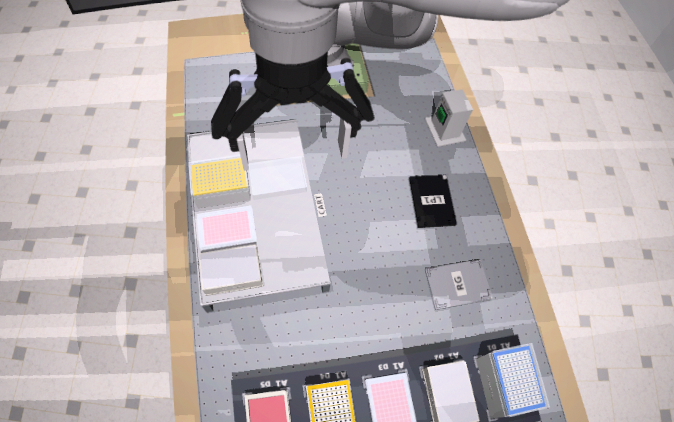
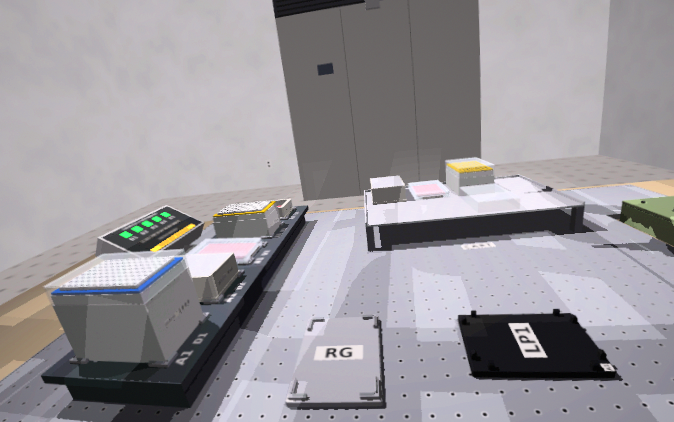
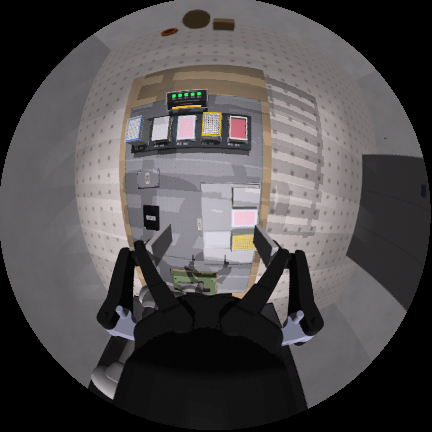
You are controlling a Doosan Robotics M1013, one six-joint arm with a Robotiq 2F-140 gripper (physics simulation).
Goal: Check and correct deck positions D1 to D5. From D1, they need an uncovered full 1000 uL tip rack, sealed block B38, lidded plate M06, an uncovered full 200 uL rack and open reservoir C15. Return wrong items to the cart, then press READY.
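Places are measured from the arm's base along level axes (x ahead, y left, z up), in centimetres.
Where they show: gripper, fingertip midpoint: (image 1: pixel 294 155) (image 3: pixel 212 233); arm's base, link origin: (image 3: pixel 191 289).
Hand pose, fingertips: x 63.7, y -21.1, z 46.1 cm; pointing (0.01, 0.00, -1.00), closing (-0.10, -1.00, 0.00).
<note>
Each offset is from my fingertips to the centre of the thing. "spot": to the spot under its first point.
My gripper (image 1: pixel 293 145) (image 3: pixel 212 233) is open and empty, high over the cart @(dx -17.0, dy -6.8, dz -46.6 cm) (image 1: pixel 295 240) (image 2: pixel 530 215) (image 3: pixel 215 192). At D1 a blue-topped rack @(dx +38.0, dy +35.3, dz -35.9 cm) (image 1: pixel 519 380) (image 2: pixel 125 310) (image 3: pixel 134 130) has a clear cover. D2 holds a pale block @(dx +36.5, dy +23.0, dz -42.9 cm) (image 1: pixel 451 392) (image 3: pixel 161 129), D3 a pink plate @(dx +35.2, dy +10.7, dz -43.4 cm) (image 1: pixel 390 400) (image 2: pixel 227 250) (image 3: pixel 186 127), D4 an uncovered yellow-rimmed rack @(dx +33.4, dy -1.6, dz -41.8 cm) (image 1: pixel 330 400) (image 2: pixel 245 220) (image 3: pixel 211 124), D5 a red reservoir @(dx +31.9, dy -13.9, dz -43.4 cm) (image 1: pixel 267 407) (image 3: pixel 238 128). B38, M06 and C15 labels are unreadable. The console @(spot: dx +49.9, dy +9.6, dz -37.6 cm) (image 2: pixel 150 227) (image 3: pixel 186 95) shows several green lights and a yellow bar.
The cart holds a covered yellow rack @(dx -22.8, dy -13.1, dz -38.1 cm) (image 1: pixel 219 176) (image 2: pixel 470 175), a pink plate @(dx -12.1, dy -13.9, dz -42.7 cm) (image 1: pixel 226 227) (image 2: pixel 428 190), a pale block @(dx -1.3, dy -14.7, dz -41.9 cm) (image 1: pixel 230 267) (image 2: pixel 387 190) and a clear lid-like piece @(dx -21.8, dy +0.4, dz -42.7 cm) (image 1: pixel 277 177) (image 2: pixel 490 198). LP1 @(dx -9.7, dy +38.0, dz -48.9 cm) (image 1: pixel 432 212) (image 2: pixel 565 350), RG @(dx +13.0, dy +36.3, dz -49.2 cm) (image 1: pixel 445 295) (image 2: pixel 330 380) and a small screened device @(dx -30.3, dy +50.2, dz -43.4 cm) (image 1: pixel 452 117) stand on the table.
</note>
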